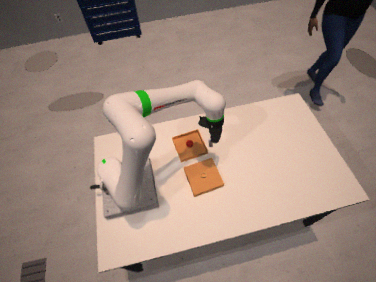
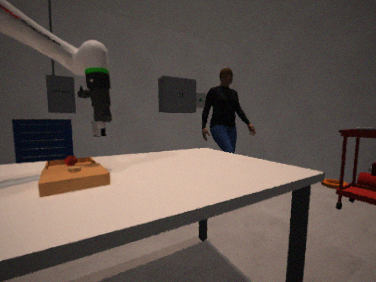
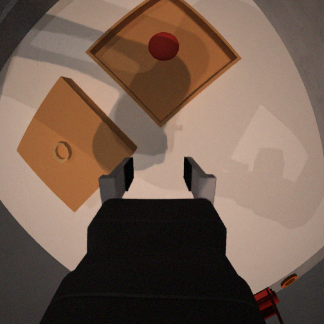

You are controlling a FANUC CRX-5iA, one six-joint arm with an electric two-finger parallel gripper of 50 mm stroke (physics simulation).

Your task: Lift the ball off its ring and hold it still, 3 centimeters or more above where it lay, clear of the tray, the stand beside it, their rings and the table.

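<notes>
A red ball rests near the middle of the orange-brown tray, which has low walls. The ring under the ball is hidden. The stand, a flat orange-brown block, is beside the tray. A small ring lies on top of the stand. My gripper is open and empty, pointing down, above the table and off to one side of the ball and tray.
The white table carries the tray, the stand and the arm's base plate. A person is beyond the table. A blue drawer cabinet and a red cart are on the floor away from the table.
</notes>
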